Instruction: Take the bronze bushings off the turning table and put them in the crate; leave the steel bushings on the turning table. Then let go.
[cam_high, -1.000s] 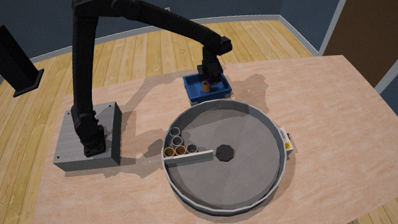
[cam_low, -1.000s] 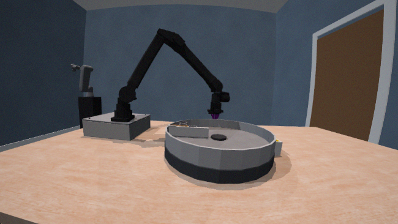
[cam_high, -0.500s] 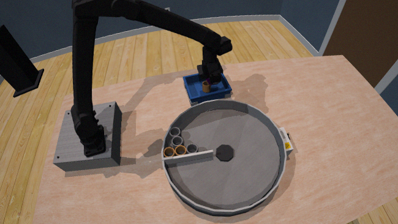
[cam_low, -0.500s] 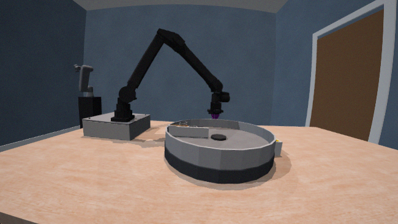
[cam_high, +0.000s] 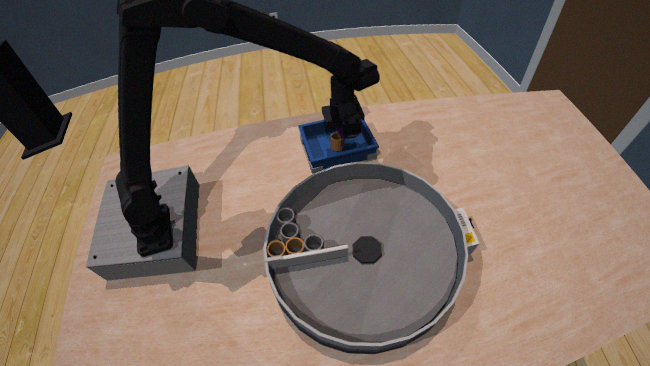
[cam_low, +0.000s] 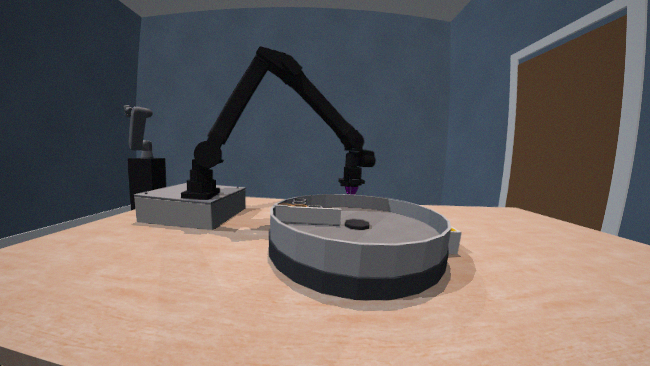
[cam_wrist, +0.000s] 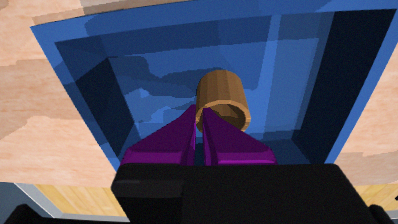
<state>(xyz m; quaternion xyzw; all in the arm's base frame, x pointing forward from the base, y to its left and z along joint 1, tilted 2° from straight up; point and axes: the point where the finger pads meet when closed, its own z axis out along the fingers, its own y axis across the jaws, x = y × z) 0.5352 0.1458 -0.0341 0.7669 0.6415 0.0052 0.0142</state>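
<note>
Right now my hand is 2 cm past the blue crate and 2 cm above it. Also, from my hand: turning table (9 cm behind, 34 cm to the right, 1 cm above).
</note>
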